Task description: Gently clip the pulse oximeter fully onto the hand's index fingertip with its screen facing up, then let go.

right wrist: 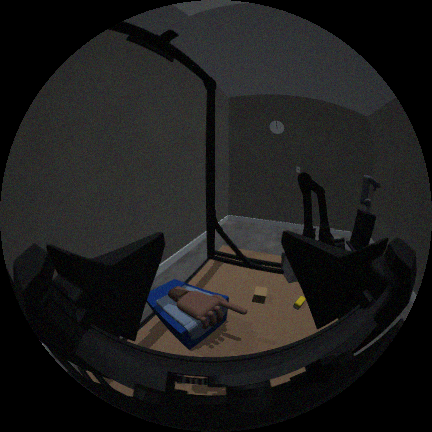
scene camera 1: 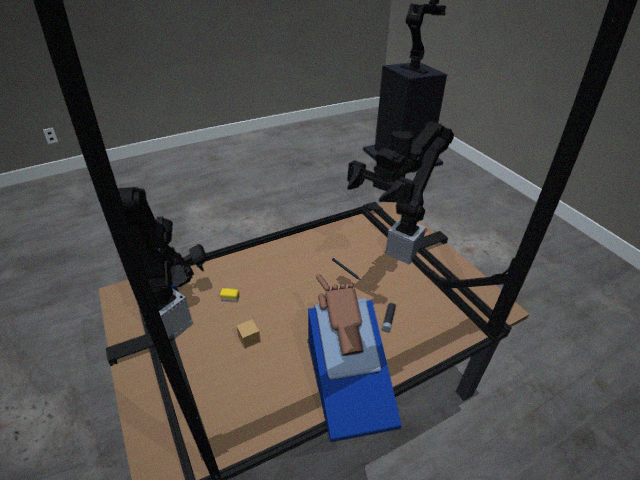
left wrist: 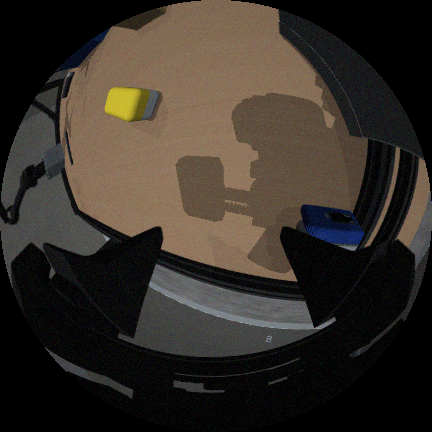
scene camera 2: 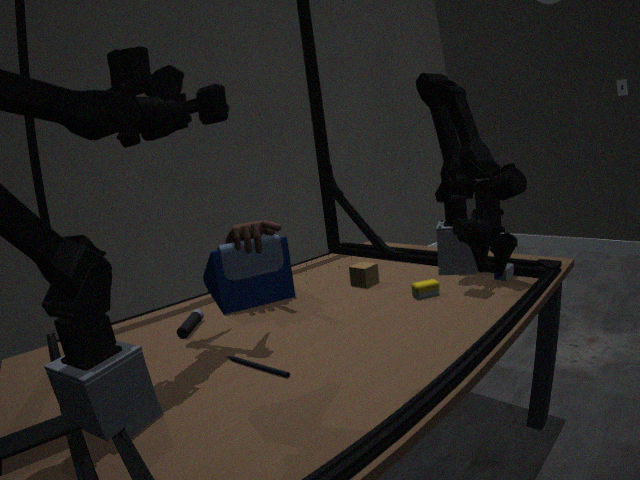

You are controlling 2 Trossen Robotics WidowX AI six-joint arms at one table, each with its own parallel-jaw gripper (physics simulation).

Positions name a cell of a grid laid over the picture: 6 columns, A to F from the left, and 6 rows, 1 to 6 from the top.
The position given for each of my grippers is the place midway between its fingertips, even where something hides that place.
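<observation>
My right gripper (scene camera 2: B2) is open and holds nothing; scene camera 1 has the gripper (scene camera 1: D3), and so does the right wrist view, where I find my right gripper (right wrist: D4). My left gripper (scene camera 2: E4) can be seen as well, and I find my left gripper (scene camera 1: B4) and again my left gripper (left wrist: D4). Then there is a pulse oximeter (left wrist: E4), though the right wrist view does not show the oximeter, hidden by my right gripper.
</observation>
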